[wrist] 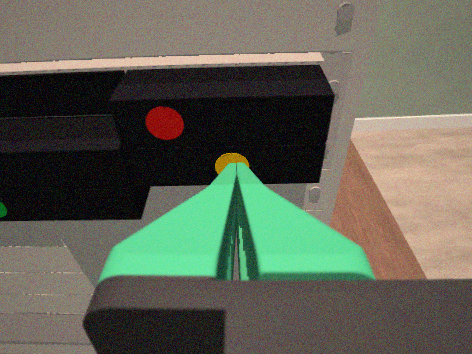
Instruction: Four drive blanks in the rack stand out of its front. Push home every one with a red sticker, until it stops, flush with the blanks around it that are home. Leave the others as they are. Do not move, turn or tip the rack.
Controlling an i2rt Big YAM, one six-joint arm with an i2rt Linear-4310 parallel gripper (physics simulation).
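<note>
A black drive blank with a red sticker (pixel 164 123) stands out of the rack (pixel 341 105) in the wrist view, its top face showing above its front. Below and right of the red sticker is a yellow disc (pixel 231 158), partly hidden by the fingertips. A faint line crosses the dark front between them; I cannot tell whether both are on one blank. At the lower left another black blank (pixel 65 182) stands out, with part of a green sticker (pixel 2 210) at the view's left edge. My gripper (pixel 236 176) is shut and empty, its green tips over the yellow disc; contact is unclear.
A dark blank (pixel 55 95) sits further back at the upper left. A pale strip (pixel 200 60) runs above the blanks. The rack's right edge has screw heads (pixel 314 194). Brown wood (pixel 372 210) and a pale floor (pixel 430 175) lie at the right, with a green wall (pixel 425 60) behind.
</note>
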